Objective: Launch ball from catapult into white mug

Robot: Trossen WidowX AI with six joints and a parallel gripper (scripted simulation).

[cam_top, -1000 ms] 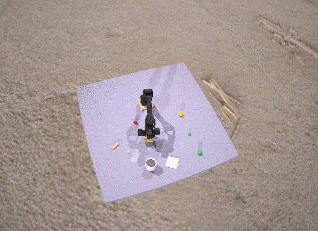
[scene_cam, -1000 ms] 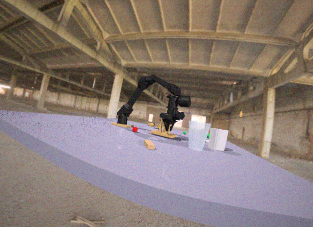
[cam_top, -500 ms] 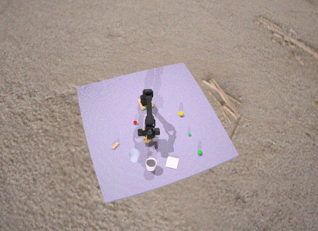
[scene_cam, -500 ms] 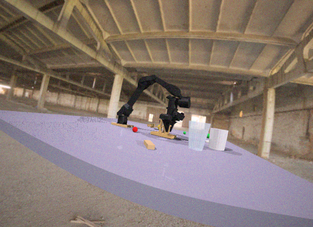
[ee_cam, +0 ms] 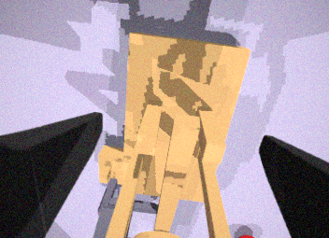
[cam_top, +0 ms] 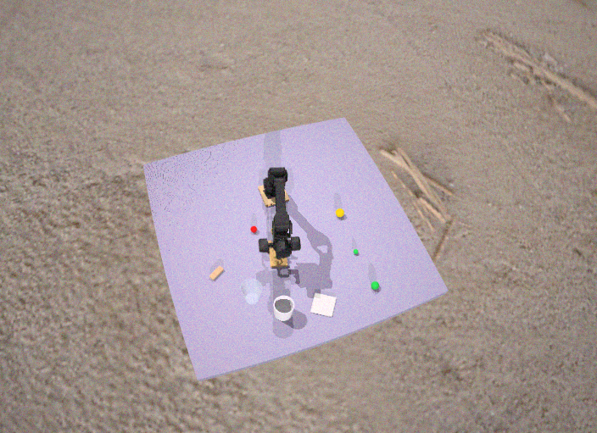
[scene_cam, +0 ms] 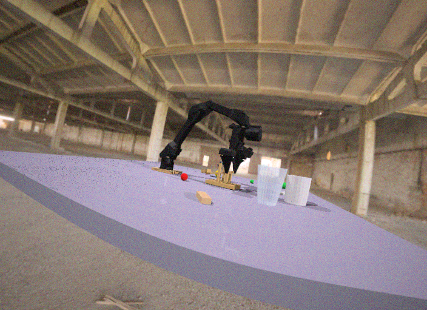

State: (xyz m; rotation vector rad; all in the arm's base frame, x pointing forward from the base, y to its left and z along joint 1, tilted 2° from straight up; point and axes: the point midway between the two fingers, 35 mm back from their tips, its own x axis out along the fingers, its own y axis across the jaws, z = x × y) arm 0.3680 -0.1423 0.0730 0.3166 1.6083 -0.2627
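Right now my gripper tip is 200 mm past the red ball, 40 mm to the left of it and 50 mm above it. The rest, counted from my gripper tip: wooden catapult: 60 mm behind, 40 mm to the left, 10 mm below; white mug: 260 mm ahead, 110 mm to the right, 30 mm below; clear glass: 140 mm ahead, 200 mm to the right, 30 mm below.
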